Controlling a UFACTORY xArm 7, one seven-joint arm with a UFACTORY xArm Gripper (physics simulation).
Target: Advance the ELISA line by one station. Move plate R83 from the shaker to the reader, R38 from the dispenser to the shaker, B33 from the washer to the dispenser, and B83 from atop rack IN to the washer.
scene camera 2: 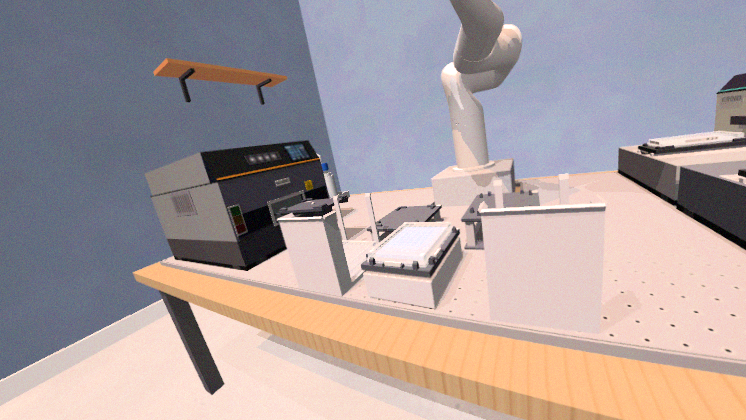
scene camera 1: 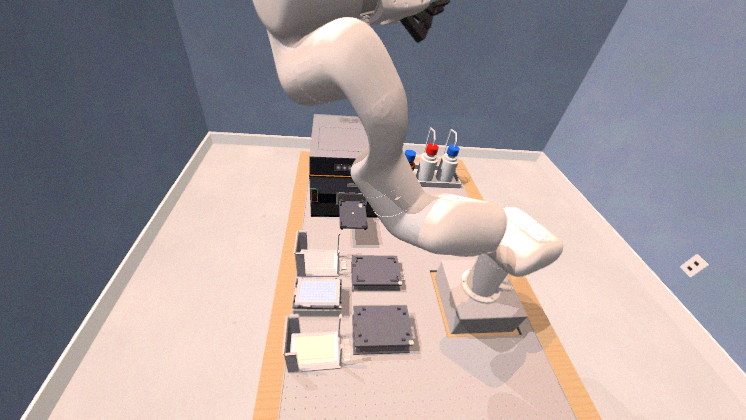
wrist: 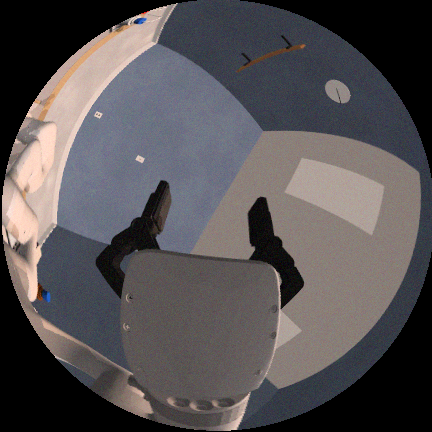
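Pixels of known places: gripper, fingertip midpoint: (wrist: 212,196); arm's base, link origin: (scene camera 2: 473,168) (scene camera 1: 479,286).
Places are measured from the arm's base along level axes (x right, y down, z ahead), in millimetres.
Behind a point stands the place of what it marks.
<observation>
My gripper (scene camera 1: 430,21) (wrist: 212,196) @(x 13, y -749, z 342 mm) is open and empty, high above the bench, its fingers toward wall and ceiling in the wrist view; it does not show in scene camera 2. A pale blue plate (scene camera 1: 318,291) @(x -97, y 21, z 502 mm) (scene camera 2: 412,242) @(x -107, y 19, z 524 mm) sits on a low stand with a dark nest. A pale yellow plate (scene camera 1: 314,348) @(x -251, y 53, z 476 mm) lies in the near walled holder (scene camera 1: 292,339) (scene camera 2: 545,266). A white plate-like surface (scene camera 1: 320,261) @(x 38, y 54, z 529 mm) shows in the far walled holder (scene camera 1: 301,250) (scene camera 2: 313,255). Another white plate (scene camera 2: 694,138) @(x -467, y -17, z -35 mm) sits on a device at the right. Plate labels are not readable.
A dark grey machine (scene camera 1: 334,138) @(x 461, y -183, z 573 mm) (scene camera 2: 187,219) @(x 476, y -40, z 668 mm) has its tray (scene camera 1: 352,214) @(x 219, y -17, z 451 mm) (scene camera 2: 308,207) @(x 202, y -16, z 479 mm) extended. Two dark raised platforms, one farther (scene camera 1: 375,271) @(x 27, y 47, z 337 mm) and one nearer (scene camera 1: 382,326) @(x -171, y 27, z 299 mm), stand beside the holders. Capped bottles (scene camera 1: 428,168) @(x 637, y 0, z 146 mm) stand at the back. The arm (scene camera 1: 381,104) @(x -268, y -645, z 385 mm) (scene camera 2: 469,114) @(x -23, y -159, z 44 mm) arches over the bench.
</observation>
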